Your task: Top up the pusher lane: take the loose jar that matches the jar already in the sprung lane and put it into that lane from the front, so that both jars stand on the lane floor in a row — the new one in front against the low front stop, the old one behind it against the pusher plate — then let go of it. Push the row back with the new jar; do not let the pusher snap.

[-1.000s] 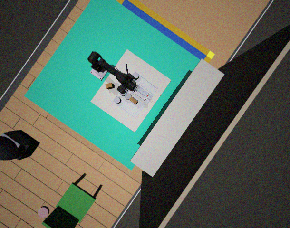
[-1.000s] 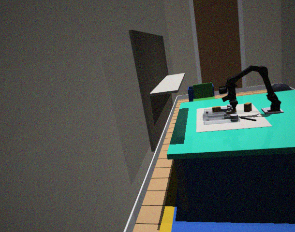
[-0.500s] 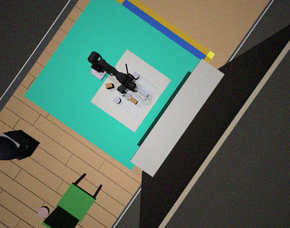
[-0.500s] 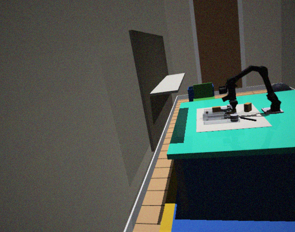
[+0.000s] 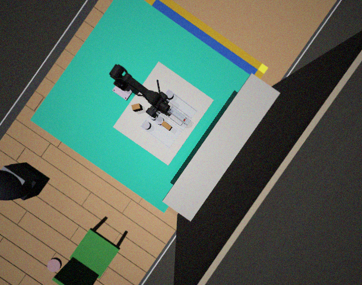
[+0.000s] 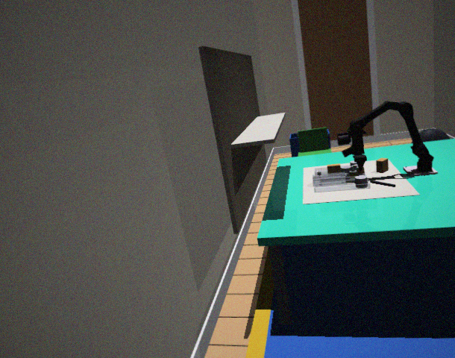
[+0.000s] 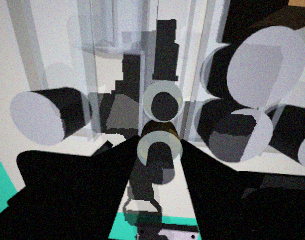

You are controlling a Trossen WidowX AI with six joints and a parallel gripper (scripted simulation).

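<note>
The clear lane rack is 140 mm ahead of my gripper tip, 40 mm to the left of it and 40 mm below it. Round my gripper tip: black stick 110 mm to the left, 110 mm behind, 50 mm below.
</note>
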